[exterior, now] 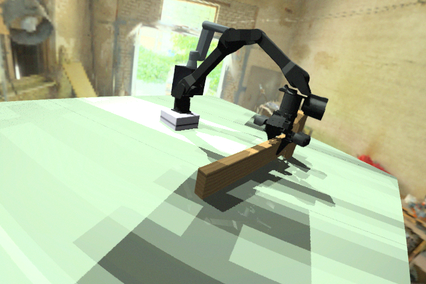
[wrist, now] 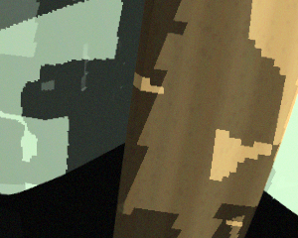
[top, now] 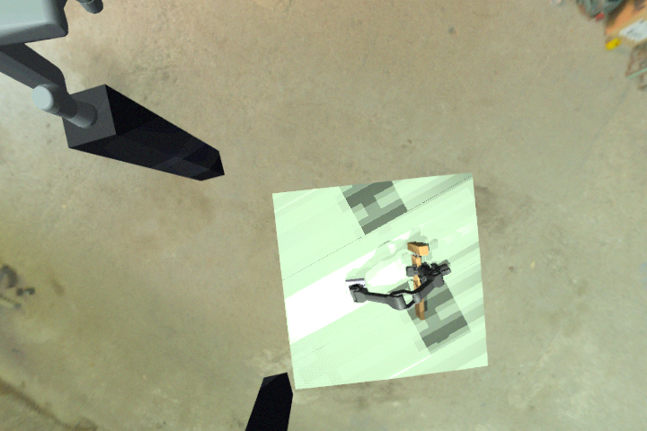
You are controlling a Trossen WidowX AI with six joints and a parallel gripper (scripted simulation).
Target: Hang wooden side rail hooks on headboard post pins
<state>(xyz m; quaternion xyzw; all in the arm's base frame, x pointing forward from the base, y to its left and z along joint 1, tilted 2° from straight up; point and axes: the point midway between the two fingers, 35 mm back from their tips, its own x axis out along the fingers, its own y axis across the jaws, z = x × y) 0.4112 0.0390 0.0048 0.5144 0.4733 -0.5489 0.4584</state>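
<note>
Now: gripper tip 2 cm short of the headboard post, 12 cm to the right of it and 4 cm below it.
</note>
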